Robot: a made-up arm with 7 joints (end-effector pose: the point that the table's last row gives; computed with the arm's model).
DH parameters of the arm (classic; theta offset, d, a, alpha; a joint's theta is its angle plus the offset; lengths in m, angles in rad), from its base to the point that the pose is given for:
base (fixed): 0 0.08 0 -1.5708
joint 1: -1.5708 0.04 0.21 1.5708
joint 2: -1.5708 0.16 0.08 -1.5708
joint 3: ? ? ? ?
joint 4: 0 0.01 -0.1 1.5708
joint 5: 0 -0.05 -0.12 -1.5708
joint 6: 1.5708 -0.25 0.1 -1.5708
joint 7: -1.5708 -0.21 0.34 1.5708
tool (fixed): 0 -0.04 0 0
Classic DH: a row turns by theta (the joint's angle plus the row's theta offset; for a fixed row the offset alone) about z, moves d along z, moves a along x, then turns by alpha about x.
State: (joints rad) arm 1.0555 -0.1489 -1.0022 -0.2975 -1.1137 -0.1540 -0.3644
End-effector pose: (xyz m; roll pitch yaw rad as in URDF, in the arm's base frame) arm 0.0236 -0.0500 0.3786 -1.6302 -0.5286 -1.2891
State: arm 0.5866 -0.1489 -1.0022 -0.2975 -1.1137 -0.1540 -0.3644
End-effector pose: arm -0.1139 -0.0500 0.3571 -1.0795 -0.5924 -1.5874
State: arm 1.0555 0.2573 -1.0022 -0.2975 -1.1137 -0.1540 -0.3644
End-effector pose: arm 0.0576 -0.0594 0.3979 -1.7454 -0.7043 -0.8675
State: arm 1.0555 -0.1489 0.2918 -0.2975 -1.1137 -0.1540 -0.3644
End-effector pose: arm 0.0530 -0.1229 0.3047 -0.8838 0.3160 -0.6746
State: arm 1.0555 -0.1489 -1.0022 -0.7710 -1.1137 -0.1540 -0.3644
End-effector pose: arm 0.0301 -0.0576 0.3925 -2.0557 -0.4006 -0.8413
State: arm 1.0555 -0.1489 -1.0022 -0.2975 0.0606 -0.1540 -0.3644
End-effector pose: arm 0.0503 -0.1442 0.2859 -1.1731 0.5119 -0.9477
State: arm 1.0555 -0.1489 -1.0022 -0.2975 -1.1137 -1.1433 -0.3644
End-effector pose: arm 0.2112 -0.1022 0.3328 -2.4990 -0.2284 -1.4619
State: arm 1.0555 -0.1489 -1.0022 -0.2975 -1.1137 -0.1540 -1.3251
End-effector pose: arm 0.2827 0.1168 0.3068 -2.0453 -0.2496 -0.2838
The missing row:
joint 3: 0 0 0.06 -1.5708
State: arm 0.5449 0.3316 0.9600 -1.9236 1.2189 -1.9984 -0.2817
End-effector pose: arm -0.1981 -0.2137 0.2012 -0.1191 1.0898 -1.6652
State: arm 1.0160 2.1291 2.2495 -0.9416 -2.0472 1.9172 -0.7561
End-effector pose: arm 0.1555 -0.2057 0.1794 0.8804 0.6202 0.4678
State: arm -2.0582 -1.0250 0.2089 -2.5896 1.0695 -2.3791 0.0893
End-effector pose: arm 0.2478 0.1796 -0.0263 1.8984 -1.1963 0.3774
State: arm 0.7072 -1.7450 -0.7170 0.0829 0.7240 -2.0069 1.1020
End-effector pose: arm -0.2666 -0.2195 0.1899 -2.5029 1.2549 -2.4367
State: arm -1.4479 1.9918 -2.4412 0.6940 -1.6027 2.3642 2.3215
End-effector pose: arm -0.7207 0.6975 -0.1487 2.9860 0.2829 1.7132
